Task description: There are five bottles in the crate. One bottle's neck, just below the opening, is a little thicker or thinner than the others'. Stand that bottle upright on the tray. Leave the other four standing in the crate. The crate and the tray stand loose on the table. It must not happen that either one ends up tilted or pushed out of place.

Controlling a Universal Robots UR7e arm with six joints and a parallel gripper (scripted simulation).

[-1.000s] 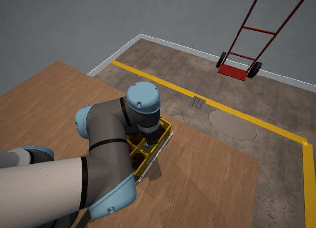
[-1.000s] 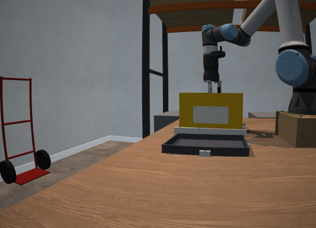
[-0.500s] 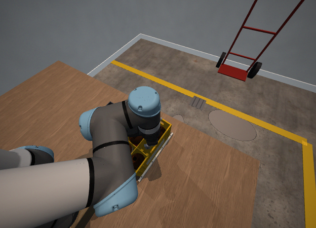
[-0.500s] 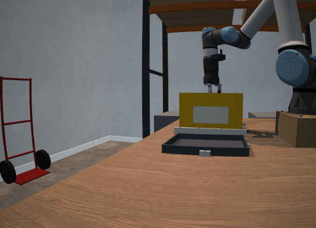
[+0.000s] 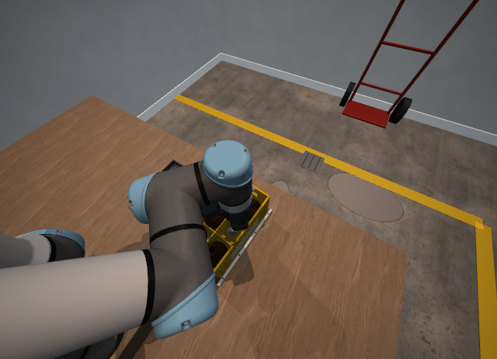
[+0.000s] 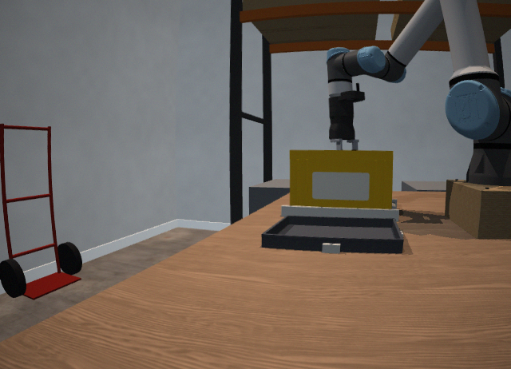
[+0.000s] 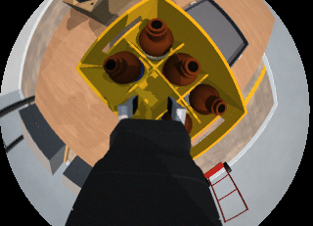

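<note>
The yellow crate lies 8 cm below my hand and 4 cm to the left of it. The rest, counted from my hand: glass bottle 9 cm behind, 7 cm below; dark tray 34 cm to the left, 15 cm below, 2 cm behind.
</note>
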